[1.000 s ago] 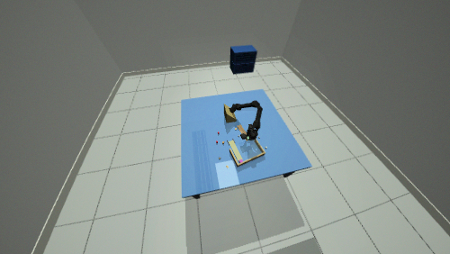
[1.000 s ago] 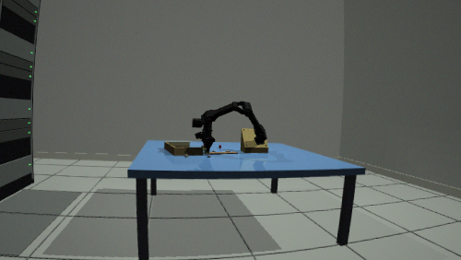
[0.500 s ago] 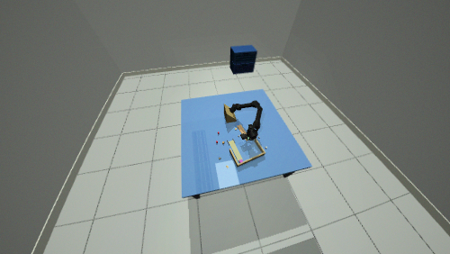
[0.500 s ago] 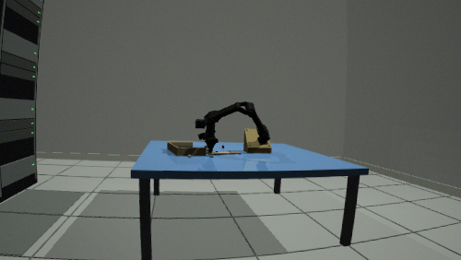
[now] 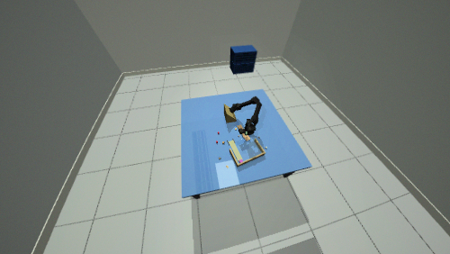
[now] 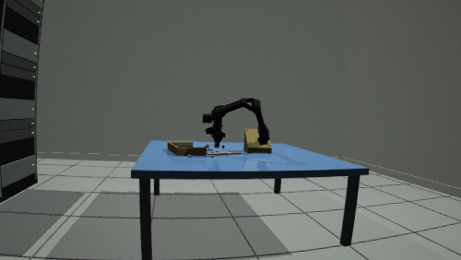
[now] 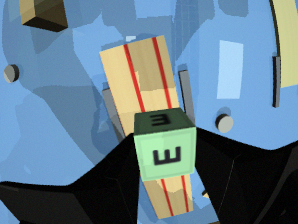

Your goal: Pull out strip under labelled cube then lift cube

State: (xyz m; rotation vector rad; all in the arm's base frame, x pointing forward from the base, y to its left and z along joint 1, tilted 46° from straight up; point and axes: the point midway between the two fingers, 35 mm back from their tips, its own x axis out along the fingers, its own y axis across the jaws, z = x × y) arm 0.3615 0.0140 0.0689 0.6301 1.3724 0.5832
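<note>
The orange strip is 60 mm behind my gripper tip and 50 mm below it.
</note>
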